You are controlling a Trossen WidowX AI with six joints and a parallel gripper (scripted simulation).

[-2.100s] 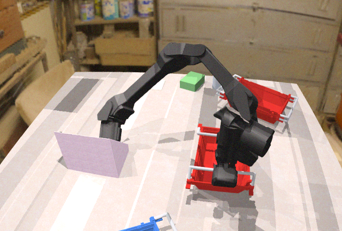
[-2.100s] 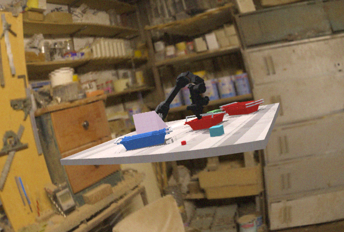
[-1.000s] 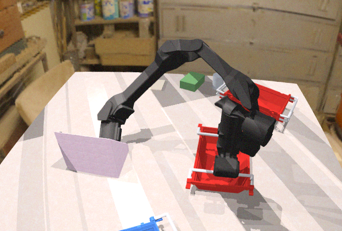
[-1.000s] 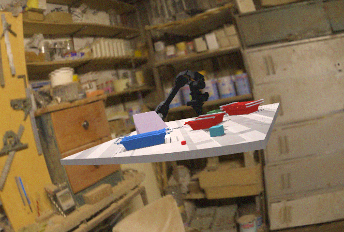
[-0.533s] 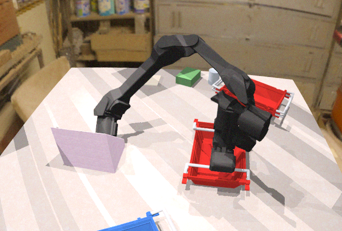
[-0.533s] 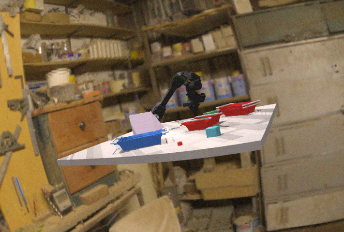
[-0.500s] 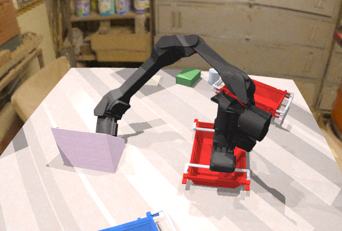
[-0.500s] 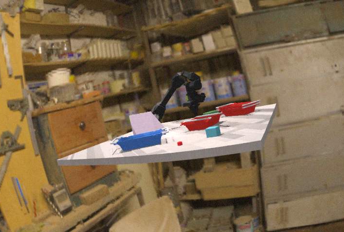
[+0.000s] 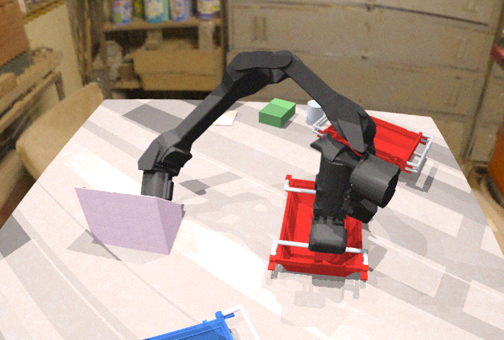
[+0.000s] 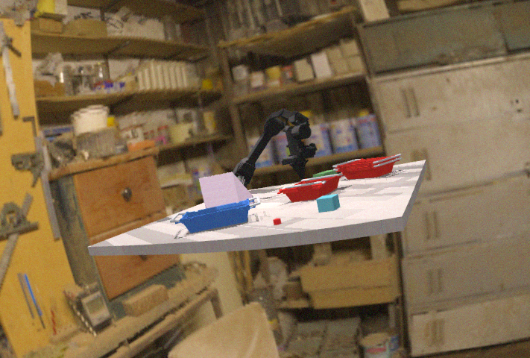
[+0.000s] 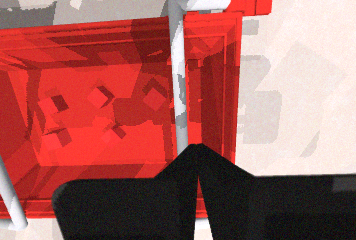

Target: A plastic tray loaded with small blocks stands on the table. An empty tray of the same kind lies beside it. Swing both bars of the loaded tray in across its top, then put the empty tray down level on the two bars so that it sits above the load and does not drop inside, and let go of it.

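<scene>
My gripper tip is 240 mm past the blue tray, 310 mm to the left of it and 40 mm above it. The rest, counted from my gripper tip: teal cube (200 mm ahead, 290 mm to the right, 70 mm below).
</scene>
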